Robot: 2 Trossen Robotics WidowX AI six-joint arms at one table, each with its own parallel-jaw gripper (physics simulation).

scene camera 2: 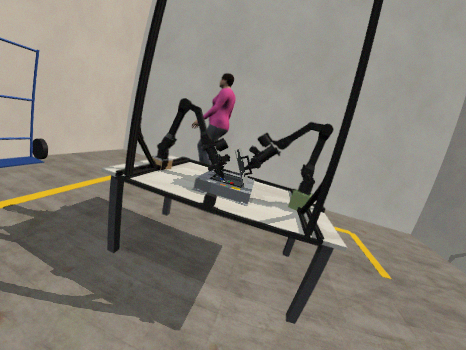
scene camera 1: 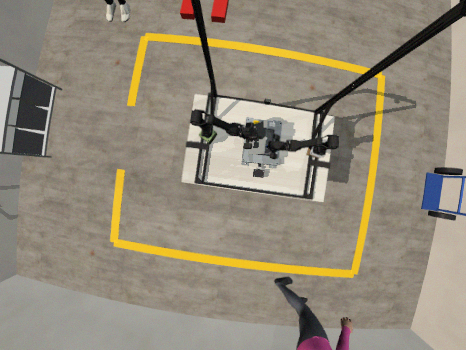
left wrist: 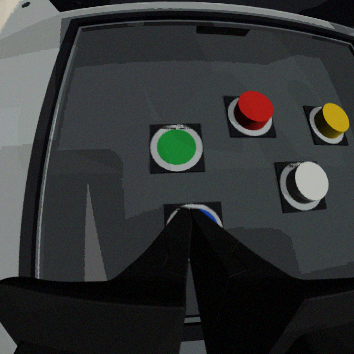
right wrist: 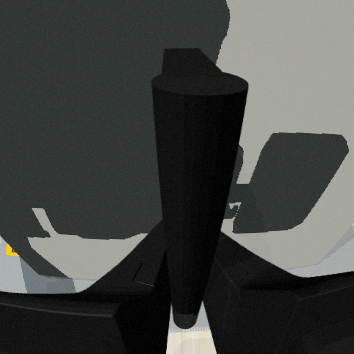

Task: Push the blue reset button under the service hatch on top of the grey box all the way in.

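The blue button [left wrist: 210, 216] is at the lower middle of the left wrist view, in a pale ring on a dark square. My left gripper [left wrist: 187, 216] [scene camera 2: 220, 177] is shut and empty. Its tips overlap the button in view and hide most of it; contact and button depth cannot be told. The grey box [scene camera 1: 268, 159] [scene camera 2: 215, 190] sits on the table, its service hatch [scene camera 2: 241, 162] raised. My right gripper [right wrist: 180, 224] [scene camera 2: 246, 171] is shut on the black hatch handle [right wrist: 197, 160], which stands out from the hatch's grey face [right wrist: 100, 125].
On the dark panel [left wrist: 100, 110], a green button [left wrist: 176, 147] lies just above the blue one. Red [left wrist: 255, 108], yellow [left wrist: 336, 118] and white [left wrist: 312, 181] buttons stand up to the right. A black frame [scene camera 2: 280, 228] edges the white table [scene camera 2: 270, 212].
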